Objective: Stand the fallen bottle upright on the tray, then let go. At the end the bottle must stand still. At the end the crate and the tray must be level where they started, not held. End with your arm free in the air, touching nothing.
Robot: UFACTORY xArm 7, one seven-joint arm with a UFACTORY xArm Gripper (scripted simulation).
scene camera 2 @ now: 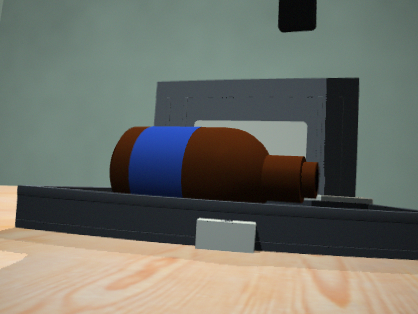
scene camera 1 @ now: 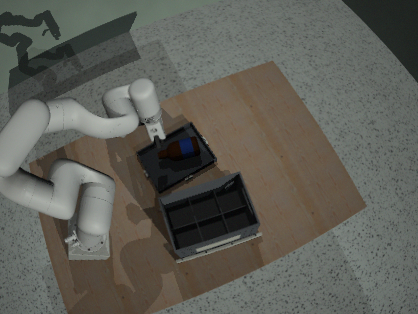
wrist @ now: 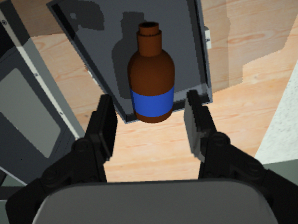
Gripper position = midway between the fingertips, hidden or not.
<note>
In view: my gripper (wrist: 149, 105), a bottle (scene camera 2: 213, 163), a dark crate (scene camera 2: 317, 118) and a tray (scene camera 2: 344, 229).
The bottle is seen too in the wrist view (wrist: 151, 71). The dark crate also shows in scene camera 1 (scene camera 1: 231, 192). The tray is seen too in scene camera 1 (scene camera 1: 166, 173) and in the wrist view (wrist: 105, 43).
</note>
